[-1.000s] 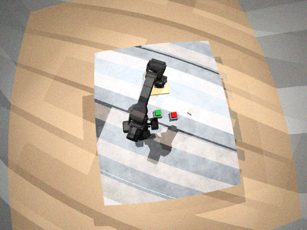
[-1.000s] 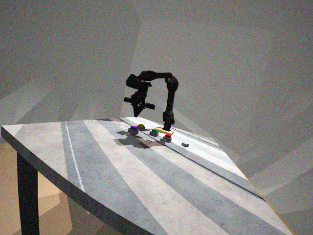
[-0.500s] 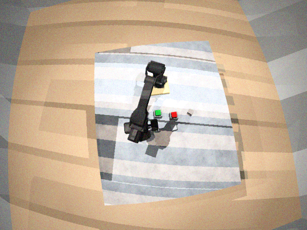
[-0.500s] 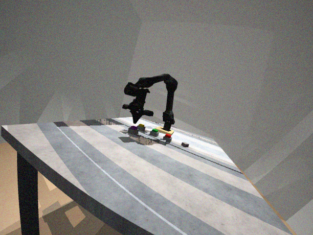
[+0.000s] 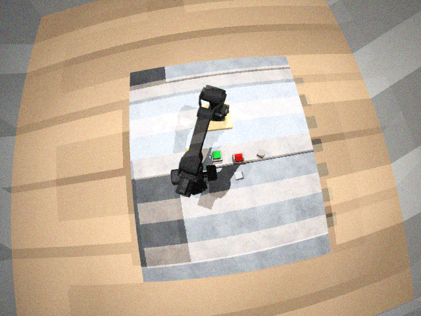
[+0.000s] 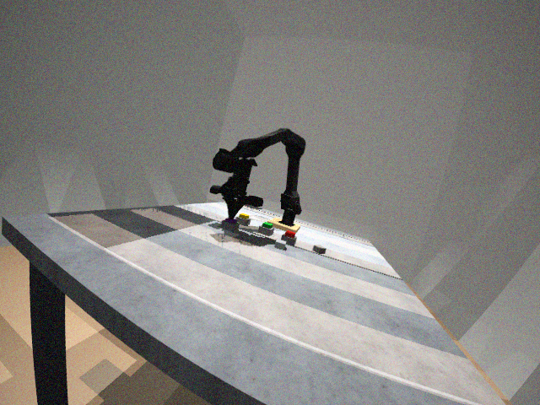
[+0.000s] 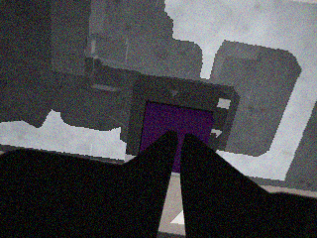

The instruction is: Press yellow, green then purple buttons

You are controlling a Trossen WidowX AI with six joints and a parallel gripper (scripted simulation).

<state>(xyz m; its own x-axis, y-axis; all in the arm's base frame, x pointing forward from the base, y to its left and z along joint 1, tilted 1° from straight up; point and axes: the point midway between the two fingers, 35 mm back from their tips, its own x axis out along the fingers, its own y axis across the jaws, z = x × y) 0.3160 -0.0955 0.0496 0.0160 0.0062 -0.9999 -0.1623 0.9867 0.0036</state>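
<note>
Now: the purple button 1 cm below my gripper tip. The rest, counted from my gripper tip: green button (11 cm behind, 9 cm to the left); then yellow button (12 cm behind, 2 cm to the right); then red button (19 cm to the left, 10 cm behind).
</note>
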